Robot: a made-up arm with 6 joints. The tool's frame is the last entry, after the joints. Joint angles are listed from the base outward.
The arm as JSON. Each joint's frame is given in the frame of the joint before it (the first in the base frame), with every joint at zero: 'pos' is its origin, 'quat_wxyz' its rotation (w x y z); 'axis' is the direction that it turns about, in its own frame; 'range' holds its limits. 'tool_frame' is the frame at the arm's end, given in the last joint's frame.
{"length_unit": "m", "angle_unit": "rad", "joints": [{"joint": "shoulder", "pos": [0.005, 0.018, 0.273], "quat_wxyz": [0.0, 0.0, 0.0, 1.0], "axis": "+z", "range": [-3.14, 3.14]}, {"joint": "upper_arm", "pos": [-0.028, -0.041, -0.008], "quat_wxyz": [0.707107, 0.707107, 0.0, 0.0], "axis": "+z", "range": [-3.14, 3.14]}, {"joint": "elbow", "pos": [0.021, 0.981, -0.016], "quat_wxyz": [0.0, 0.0, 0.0, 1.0], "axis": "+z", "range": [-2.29, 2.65]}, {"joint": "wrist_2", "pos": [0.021, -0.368, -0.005], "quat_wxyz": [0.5, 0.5, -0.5, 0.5], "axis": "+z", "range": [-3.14, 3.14]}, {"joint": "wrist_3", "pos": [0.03, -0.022, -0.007], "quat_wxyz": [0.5, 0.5, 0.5, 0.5], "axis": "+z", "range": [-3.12, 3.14]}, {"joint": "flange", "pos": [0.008, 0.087, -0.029], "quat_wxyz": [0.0, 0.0, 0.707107, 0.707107], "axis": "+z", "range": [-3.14, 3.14]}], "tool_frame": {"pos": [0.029, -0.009, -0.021], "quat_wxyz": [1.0, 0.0, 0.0, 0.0]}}
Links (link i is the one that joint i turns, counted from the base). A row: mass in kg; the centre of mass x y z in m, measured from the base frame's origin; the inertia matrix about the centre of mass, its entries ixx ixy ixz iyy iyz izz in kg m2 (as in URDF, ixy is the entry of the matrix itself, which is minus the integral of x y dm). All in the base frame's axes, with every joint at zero. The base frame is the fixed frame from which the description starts. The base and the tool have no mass.
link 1: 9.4; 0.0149 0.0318 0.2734; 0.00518 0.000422 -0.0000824 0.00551 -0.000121 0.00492
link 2: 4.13; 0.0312 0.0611 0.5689; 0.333 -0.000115 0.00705 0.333 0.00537 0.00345
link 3: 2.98; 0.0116 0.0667 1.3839; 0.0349 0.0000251 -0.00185 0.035 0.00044 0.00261
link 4: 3.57; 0.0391 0.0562 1.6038; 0.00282 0 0 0.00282 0 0.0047
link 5: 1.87; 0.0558 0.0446 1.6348; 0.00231 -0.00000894 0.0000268 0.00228 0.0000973 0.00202
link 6: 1.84; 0.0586 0.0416 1.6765; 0.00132 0 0 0.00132 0 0.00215
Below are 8 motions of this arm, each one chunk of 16 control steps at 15 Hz.
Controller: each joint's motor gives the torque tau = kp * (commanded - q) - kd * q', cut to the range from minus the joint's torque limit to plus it. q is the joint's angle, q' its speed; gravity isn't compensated. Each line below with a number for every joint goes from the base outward.
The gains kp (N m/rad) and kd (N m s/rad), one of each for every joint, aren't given. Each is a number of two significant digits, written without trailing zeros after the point. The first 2 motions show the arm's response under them.
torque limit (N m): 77 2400 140 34 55 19
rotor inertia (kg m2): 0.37 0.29 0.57 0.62 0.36 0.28
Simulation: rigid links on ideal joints. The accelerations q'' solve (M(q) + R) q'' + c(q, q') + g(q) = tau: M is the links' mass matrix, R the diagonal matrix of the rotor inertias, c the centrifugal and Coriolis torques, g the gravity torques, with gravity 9.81 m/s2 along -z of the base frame. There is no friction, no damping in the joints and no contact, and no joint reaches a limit. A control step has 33 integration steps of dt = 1/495 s. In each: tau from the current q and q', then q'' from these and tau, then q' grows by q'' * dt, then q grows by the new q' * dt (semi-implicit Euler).
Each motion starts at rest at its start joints. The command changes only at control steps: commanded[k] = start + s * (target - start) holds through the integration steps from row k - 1 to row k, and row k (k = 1, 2, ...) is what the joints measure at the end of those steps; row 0 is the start. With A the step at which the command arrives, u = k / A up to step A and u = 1 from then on. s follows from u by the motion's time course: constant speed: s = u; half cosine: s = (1 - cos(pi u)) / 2; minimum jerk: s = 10 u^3 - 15 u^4 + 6 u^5; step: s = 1 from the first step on.
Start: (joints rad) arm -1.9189 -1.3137 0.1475 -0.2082 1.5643 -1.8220
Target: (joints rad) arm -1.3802 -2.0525 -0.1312 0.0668 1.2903 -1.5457
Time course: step
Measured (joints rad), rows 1 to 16:
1: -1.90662 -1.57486 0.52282 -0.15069 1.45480 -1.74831
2: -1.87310 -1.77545 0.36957 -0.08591 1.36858 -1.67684
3: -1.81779 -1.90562 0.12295 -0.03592 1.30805 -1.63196
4: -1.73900 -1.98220 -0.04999 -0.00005 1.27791 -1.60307
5: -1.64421 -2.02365 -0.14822 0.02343 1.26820 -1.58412
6: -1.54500 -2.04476 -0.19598 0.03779 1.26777 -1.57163
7: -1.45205 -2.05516 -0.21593 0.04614 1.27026 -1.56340
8: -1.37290 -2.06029 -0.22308 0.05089 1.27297 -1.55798
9: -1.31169 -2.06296 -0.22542 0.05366 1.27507 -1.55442
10: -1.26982 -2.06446 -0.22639 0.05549 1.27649 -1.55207
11: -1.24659 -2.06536 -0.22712 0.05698 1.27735 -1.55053
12: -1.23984 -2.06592 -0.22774 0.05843 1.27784 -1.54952
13: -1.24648 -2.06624 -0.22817 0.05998 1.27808 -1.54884
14: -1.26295 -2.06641 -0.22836 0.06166 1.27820 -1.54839
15: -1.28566 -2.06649 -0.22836 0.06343 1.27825 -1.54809
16: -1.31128 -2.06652 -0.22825 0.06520 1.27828 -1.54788
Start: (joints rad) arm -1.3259 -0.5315 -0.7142 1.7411 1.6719 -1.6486
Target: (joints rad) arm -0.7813 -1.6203 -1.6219 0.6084 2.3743 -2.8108
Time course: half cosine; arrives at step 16
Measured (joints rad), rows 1 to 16:
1: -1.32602 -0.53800 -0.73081 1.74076 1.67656 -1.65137
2: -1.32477 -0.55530 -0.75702 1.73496 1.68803 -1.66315
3: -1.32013 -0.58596 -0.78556 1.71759 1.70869 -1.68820
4: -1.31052 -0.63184 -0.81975 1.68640 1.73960 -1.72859
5: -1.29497 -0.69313 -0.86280 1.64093 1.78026 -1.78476
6: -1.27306 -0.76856 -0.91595 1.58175 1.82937 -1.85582
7: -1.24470 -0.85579 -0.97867 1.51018 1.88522 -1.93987
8: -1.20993 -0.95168 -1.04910 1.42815 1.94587 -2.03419
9: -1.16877 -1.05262 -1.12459 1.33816 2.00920 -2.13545
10: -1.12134 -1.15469 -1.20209 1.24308 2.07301 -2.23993
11: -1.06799 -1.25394 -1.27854 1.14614 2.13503 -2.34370
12: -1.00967 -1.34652 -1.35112 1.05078 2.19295 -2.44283
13: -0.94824 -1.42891 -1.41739 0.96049 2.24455 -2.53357
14: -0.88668 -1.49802 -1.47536 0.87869 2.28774 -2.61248
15: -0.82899 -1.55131 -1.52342 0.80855 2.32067 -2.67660
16: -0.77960 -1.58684 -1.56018 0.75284 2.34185 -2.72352
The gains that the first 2 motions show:
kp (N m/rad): 280 8600 260 130 130 100
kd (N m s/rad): 49 1100 55 29 14 17
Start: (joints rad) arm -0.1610 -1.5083 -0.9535 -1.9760 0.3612 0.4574
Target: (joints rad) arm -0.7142 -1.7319 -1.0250 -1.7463 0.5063 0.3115
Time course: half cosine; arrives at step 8
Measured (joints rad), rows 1 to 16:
1: -0.16186 -1.51639 -0.96264 -1.97481 0.36262 0.45581
2: -0.16655 -1.53209 -0.97945 -1.96945 0.37050 0.44978
3: -0.17984 -1.55615 -0.99386 -1.95630 0.38639 0.43810
4: -0.20680 -1.58793 -1.00680 -1.93500 0.40866 0.42101
5: -0.25137 -1.62451 -1.01978 -1.90738 0.43414 0.40011
6: -0.31495 -1.66133 -1.03287 -1.87659 0.45885 0.37793
7: -0.39514 -1.69333 -1.04509 -1.84647 0.47886 0.35745
8: -0.48523 -1.71594 -1.05534 -1.82094 0.49099 0.34154
9: -0.57581 -1.72906 -1.06142 -1.80146 0.49570 0.33091
10: -0.65833 -1.73630 -1.06325 -1.78690 0.49651 0.32412
11: -0.72704 -1.74033 -1.06369 -1.77613 0.49607 0.31977
12: -0.77895 -1.74264 -1.06439 -1.76835 0.49555 0.31696
13: -0.81330 -1.74402 -1.06566 -1.76285 0.49535 0.31513
14: -0.83110 -1.74486 -1.06716 -1.75902 0.49553 0.31392
15: -0.83457 -1.74536 -1.06847 -1.75640 0.49603 0.31311
16: -0.82670 -1.74564 -1.06935 -1.75462 0.49677 0.31256

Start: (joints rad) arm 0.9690 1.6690 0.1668 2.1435 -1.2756 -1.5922
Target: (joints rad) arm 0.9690 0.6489 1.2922 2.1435 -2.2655 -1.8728
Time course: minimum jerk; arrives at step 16
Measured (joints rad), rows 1 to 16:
1: 0.96899 1.67291 0.18377 2.14422 -1.27533 -1.59228
2: 0.96899 1.67209 0.21862 2.14600 -1.28029 -1.59356
3: 0.96903 1.65878 0.25942 2.14779 -1.29675 -1.59727
4: 0.96911 1.62833 0.30720 2.14928 -1.32967 -1.60459
5: 0.96919 1.57835 0.36465 2.15040 -1.38182 -1.61636
6: 0.96919 1.50875 0.43319 2.15113 -1.45336 -1.63292
7: 0.96903 1.42162 0.51256 2.15146 -1.54206 -1.65402
8: 0.96866 1.32093 0.60110 2.15139 -1.64380 -1.67893
9: 0.96807 1.21211 0.69618 2.15096 -1.75310 -1.70650
10: 0.96732 1.10145 0.79460 2.15029 -1.86363 -1.73529
11: 0.96655 0.99548 0.89278 2.14950 -1.96870 -1.76371
12: 0.96600 0.90027 0.98693 2.14876 -2.06198 -1.79014
13: 0.96592 0.82074 1.07321 2.14814 -2.13825 -1.81319
14: 0.96646 0.75993 1.14821 2.14770 -2.19434 -1.83183
15: 0.96758 0.71833 1.20964 2.14741 -2.22990 -1.84562
16: 0.96901 0.69317 1.25745 2.14726 -2.24806 -1.85494

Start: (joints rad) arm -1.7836 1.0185 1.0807 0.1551 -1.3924 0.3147
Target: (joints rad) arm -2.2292 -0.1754 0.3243 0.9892 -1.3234 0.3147
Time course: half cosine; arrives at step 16
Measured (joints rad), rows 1 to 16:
1: -1.78384 1.01883 1.09736 0.15595 -1.38926 0.31449
2: -1.78503 1.00724 1.12114 0.16089 -1.38286 0.31410
3: -1.78830 0.97810 1.13252 0.17370 -1.37706 0.31380
4: -1.79513 0.93033 1.12773 0.19634 -1.37211 0.31361
5: -1.80723 0.86478 1.10722 0.22951 -1.36743 0.31351
6: -1.82646 0.78339 1.07257 0.27303 -1.36269 0.31347
7: -1.85473 0.68895 1.02572 0.32603 -1.35782 0.31345
8: -1.89389 0.58485 0.96877 0.38708 -1.35296 0.31345
9: -1.94514 0.47490 0.90397 0.45431 -1.34835 0.31345
10: -2.00748 0.36317 0.83370 0.52556 -1.34430 0.31342
11: -2.07463 0.25383 0.76032 0.59834 -1.34116 0.31338
12: -2.13248 0.15094 0.68596 0.66981 -1.33910 0.31341
13: -2.16710 0.05840 0.61274 0.73673 -1.33784 0.31367
14: -2.18396 -0.02017 0.54326 0.79630 -1.33697 0.31417
15: -2.19592 -0.08159 0.48060 0.84677 -1.33667 0.31475
16: -2.20470 -0.12338 0.42788 0.88648 -1.33714 0.31530

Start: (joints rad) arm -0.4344 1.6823 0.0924 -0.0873 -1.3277 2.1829
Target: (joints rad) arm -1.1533 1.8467 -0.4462 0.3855 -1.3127 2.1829
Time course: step
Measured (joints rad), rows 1 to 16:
1: -0.44359 1.75121 -0.04604 0.00048 -1.32171 2.18257
2: -0.47152 1.79920 -0.11441 0.10368 -1.31471 2.18217
3: -0.51872 1.82725 -0.16259 0.17983 -1.31113 2.18199
4: -0.58529 1.84280 -0.20264 0.23488 -1.30946 2.18190
5: -0.67120 1.85119 -0.23576 0.27463 -1.30843 2.18185
6: -0.77300 1.85563 -0.26199 0.30362 -1.30751 2.18188
7: -0.88200 1.85801 -0.28191 0.32508 -1.30682 2.18204
8: -0.99004 1.85935 -0.29652 0.34103 -1.30658 2.18227
9: -1.09040 1.86019 -0.30697 0.35294 -1.30687 2.18256
10: -1.17798 1.86079 -0.31431 0.36182 -1.30762 2.18286
11: -1.24935 1.86126 -0.31944 0.36842 -1.30864 2.18314
12: -1.30267 1.86165 -0.32300 0.37327 -1.30971 2.18339
13: -1.33758 1.86195 -0.32548 0.37677 -1.31067 2.18359
14: -1.35494 1.86218 -0.32721 0.37920 -1.31138 2.18371
15: -1.35659 1.86233 -0.32842 0.38082 -1.31182 2.18377
16: -1.34504 1.86242 -0.32926 0.38179 -1.31200 2.18376

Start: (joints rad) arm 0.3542 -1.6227 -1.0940 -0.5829 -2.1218 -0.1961
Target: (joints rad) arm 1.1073 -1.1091 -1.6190 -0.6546 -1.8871 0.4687
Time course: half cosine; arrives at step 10
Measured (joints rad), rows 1 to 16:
1: 0.35514 -1.62297 -1.10581 -0.58288 -2.11522 -0.19164
2: 0.35980 -1.60995 -1.13513 -0.58325 -2.10037 -0.17454
3: 0.37278 -1.57910 -1.17287 -0.58532 -2.07985 -0.13949
4: 0.39915 -1.53121 -1.21773 -0.58954 -2.05375 -0.08547
5: 0.44313 -1.46989 -1.26881 -0.59583 -2.02307 -0.01495
6: 0.50718 -1.40055 -1.32408 -0.60374 -1.99002 0.06697
7: 0.59148 -1.32971 -1.38055 -0.61263 -1.95743 0.15346
8: 0.69328 -1.26415 -1.43472 -0.62168 -1.92830 0.23677
9: 0.80646 -1.21021 -1.48307 -0.63002 -1.90536 0.30923
10: 0.92145 -1.17305 -1.52234 -0.63684 -1.89084 0.36407
11: 1.02749 -1.15138 -1.55346 -0.64177 -1.88341 0.40061
12: 1.11608 -1.13906 -1.57934 -0.64510 -1.87959 0.42408
13: 1.18242 -1.13201 -1.60079 -0.64727 -1.87757 0.43914
14: 1.22518 -1.12795 -1.61813 -0.64867 -1.87647 0.44883
15: 1.24578 -1.12559 -1.63157 -0.64957 -1.87580 0.45509
16: 1.24763 -1.12421 -1.64146 -0.65017 -1.87532 0.45916

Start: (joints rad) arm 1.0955 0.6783 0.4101 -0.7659 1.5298 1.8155
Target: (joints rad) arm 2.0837 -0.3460 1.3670 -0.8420 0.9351 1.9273
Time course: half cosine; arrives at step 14
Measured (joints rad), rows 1 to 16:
1: 1.09623 0.67664 0.43359 -0.76506 1.52929 1.81560
2: 1.10008 0.66269 0.47915 -0.76368 1.52097 1.81670
3: 1.11140 0.62995 0.53218 -0.76373 1.50023 1.81956
4: 1.13595 0.57708 0.59026 -0.76589 1.46679 1.82442
5: 1.18047 0.50544 0.65381 -0.76999 1.42202 1.83122
6: 1.25178 0.41807 0.72340 -0.77538 1.36800 1.83975
7: 1.35420 0.31906 0.79894 -0.78109 1.30722 1.84963
8: 1.48425 0.21310 0.87951 -0.78608 1.24254 1.86039
9: 1.62448 0.10506 0.96289 -0.78991 1.17734 1.87148
10: 1.74764 0.00002 1.04569 -0.79372 1.11570 1.88240
11: 1.84016 -0.09651 1.12480 -0.79931 1.06161 1.89267
12: 1.91049 -0.17933 1.19805 -0.80643 1.01750 1.90178
13: 1.96586 -0.24420 1.26288 -0.81343 0.98462 1.90926
14: 2.00635 -0.28797 1.31599 -0.81933 0.96424 1.91474
15: 2.03325 -0.31347 1.35776 -0.82380 0.95428 1.91836
16: 2.05070 -0.32794 1.39066 -0.82696 0.94988 1.92071

